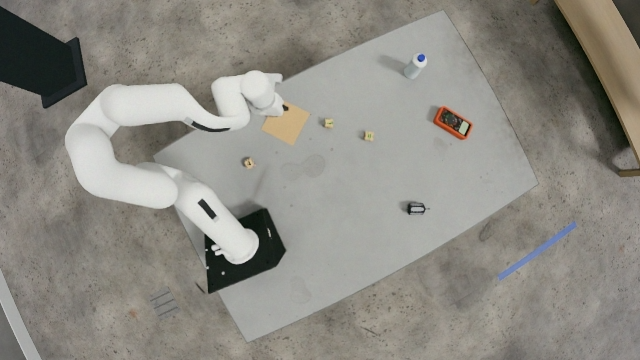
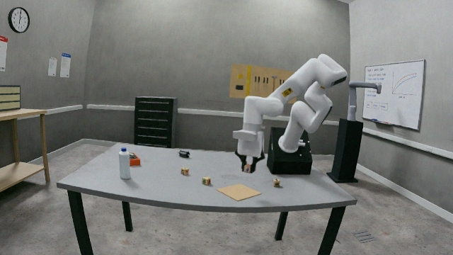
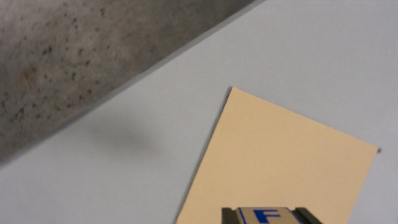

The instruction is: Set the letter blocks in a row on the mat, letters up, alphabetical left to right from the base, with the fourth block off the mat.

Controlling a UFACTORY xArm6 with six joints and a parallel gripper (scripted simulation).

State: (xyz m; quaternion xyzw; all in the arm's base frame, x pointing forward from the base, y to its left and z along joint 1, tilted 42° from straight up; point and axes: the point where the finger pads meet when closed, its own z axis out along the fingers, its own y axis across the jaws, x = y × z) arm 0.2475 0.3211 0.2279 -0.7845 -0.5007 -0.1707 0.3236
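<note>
My gripper is now 3 cm short of the tan mat, 2 cm to the left of it and 12 cm above it. Round my hand: white bottle 57 cm ahead, 6 cm below; then orange multimeter 64 cm ahead, 26 cm to the right, 11 cm below; then small black object 38 cm ahead, 51 cm to the right, 11 cm below.
</note>
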